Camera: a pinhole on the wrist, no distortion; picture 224 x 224 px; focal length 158.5 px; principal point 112.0 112.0 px. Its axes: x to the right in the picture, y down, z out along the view. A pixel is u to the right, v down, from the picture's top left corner.
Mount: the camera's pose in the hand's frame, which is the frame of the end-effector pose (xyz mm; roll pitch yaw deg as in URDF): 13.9 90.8 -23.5 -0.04 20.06 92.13
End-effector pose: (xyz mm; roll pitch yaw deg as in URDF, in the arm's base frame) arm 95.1 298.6 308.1 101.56 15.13 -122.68
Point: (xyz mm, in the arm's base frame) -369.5 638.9 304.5
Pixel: 58 125
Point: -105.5 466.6 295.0
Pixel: 14 141
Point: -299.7 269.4 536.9
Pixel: 174 36
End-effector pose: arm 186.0 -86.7 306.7 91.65 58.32 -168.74
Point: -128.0 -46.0 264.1
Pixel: outside the picture
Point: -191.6 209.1 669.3
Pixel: 188 159
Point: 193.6 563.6 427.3
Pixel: 20 164
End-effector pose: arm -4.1 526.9 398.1 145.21 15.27 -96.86
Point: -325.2 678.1 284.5
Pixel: 107 152
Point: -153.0 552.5 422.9
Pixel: 131 152
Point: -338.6 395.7 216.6
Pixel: 100 13
